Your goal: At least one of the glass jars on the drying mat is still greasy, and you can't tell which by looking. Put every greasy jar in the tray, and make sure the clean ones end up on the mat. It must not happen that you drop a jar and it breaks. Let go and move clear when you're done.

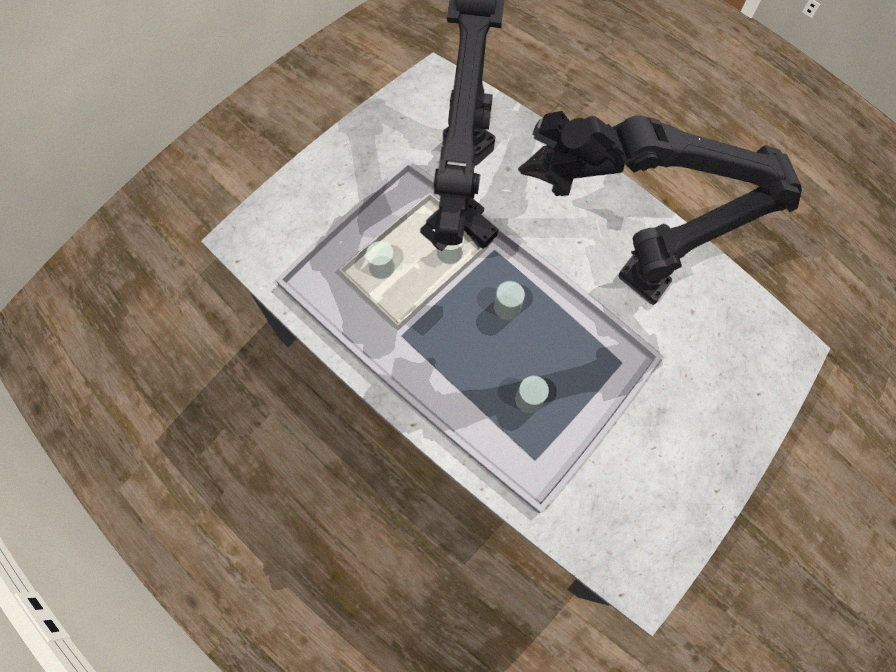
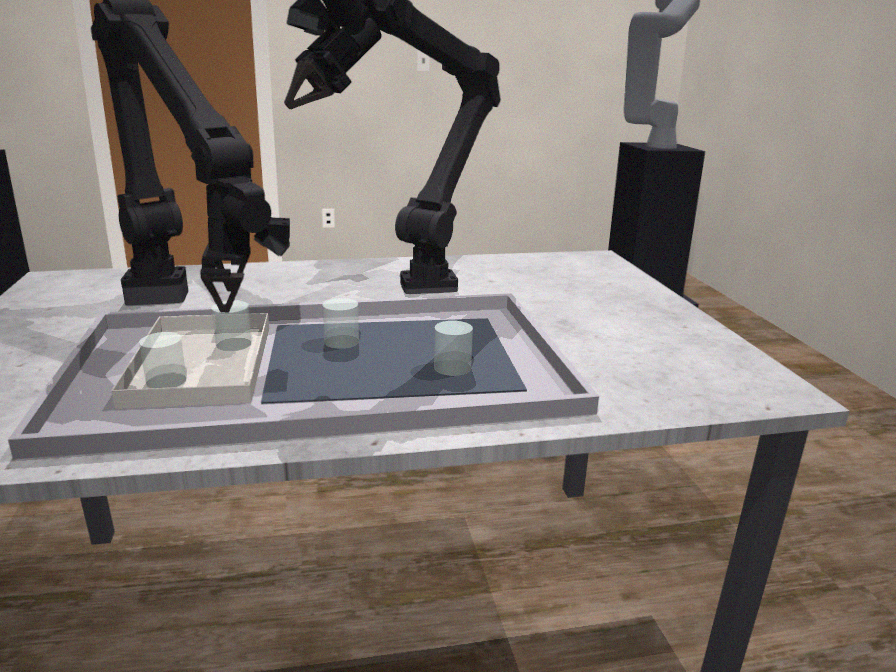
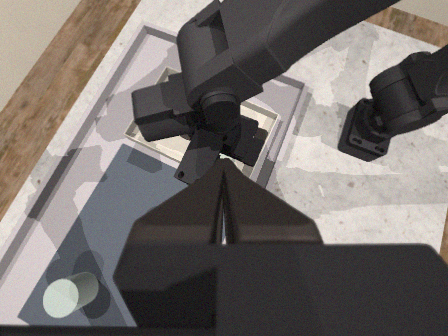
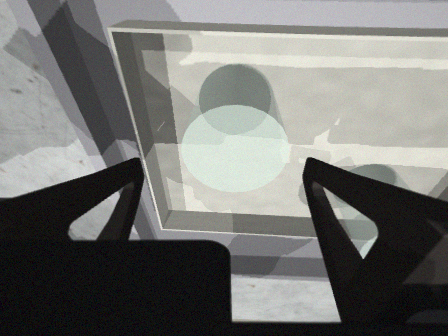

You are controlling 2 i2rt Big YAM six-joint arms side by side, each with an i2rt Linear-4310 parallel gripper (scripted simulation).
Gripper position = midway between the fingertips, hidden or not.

Observation:
I see my left gripper (image 2: pixel 287 106), my right gripper (image 2: pixel 228 301), a cream tray (image 2: pixel 223 376), a jar (image 2: pixel 453 339), a jar (image 4: pixel 235 141), a jar (image 4: pixel 363 231) and a jar (image 2: pixel 340 316).
The cream tray is seen too in image 1 (image 1: pixel 418 272), in image 3 (image 3: pixel 174 148) and in image 4 (image 4: pixel 348 103). My left gripper is seen too in image 1 (image 1: pixel 519 170) and in image 3 (image 3: pixel 223 167). My right gripper shows as well in image 3 (image 3: pixel 225 146) and in image 4 (image 4: pixel 223 166).

